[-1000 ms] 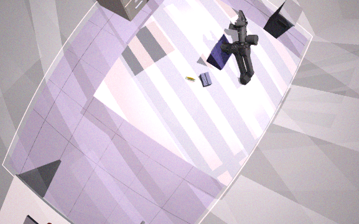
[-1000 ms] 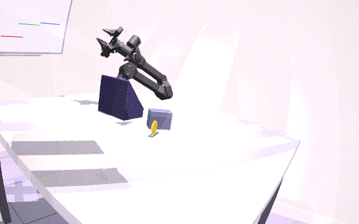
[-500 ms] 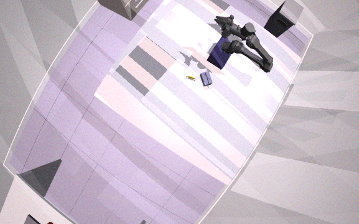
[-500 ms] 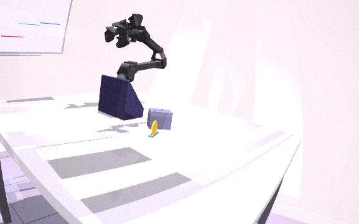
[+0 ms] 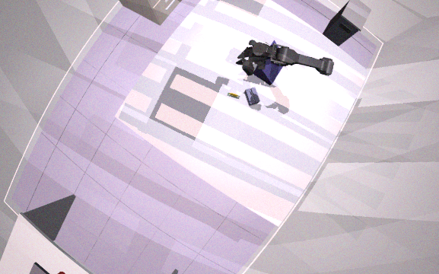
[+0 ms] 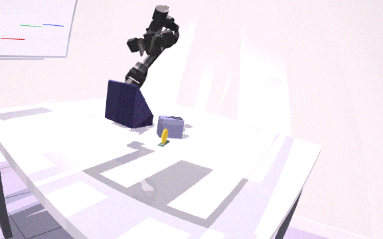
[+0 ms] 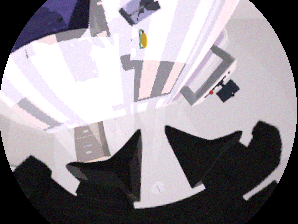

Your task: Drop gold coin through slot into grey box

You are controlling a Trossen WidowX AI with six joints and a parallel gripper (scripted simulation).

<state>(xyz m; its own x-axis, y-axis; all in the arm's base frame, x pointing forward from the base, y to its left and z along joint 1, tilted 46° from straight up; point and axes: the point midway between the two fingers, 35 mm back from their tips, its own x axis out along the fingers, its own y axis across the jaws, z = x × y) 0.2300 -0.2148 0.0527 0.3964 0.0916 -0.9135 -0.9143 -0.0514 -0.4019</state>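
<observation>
Right now my gripper tip is 90 mm short of the coin, 70 mm to the right of it and 280 mm above it.
</observation>
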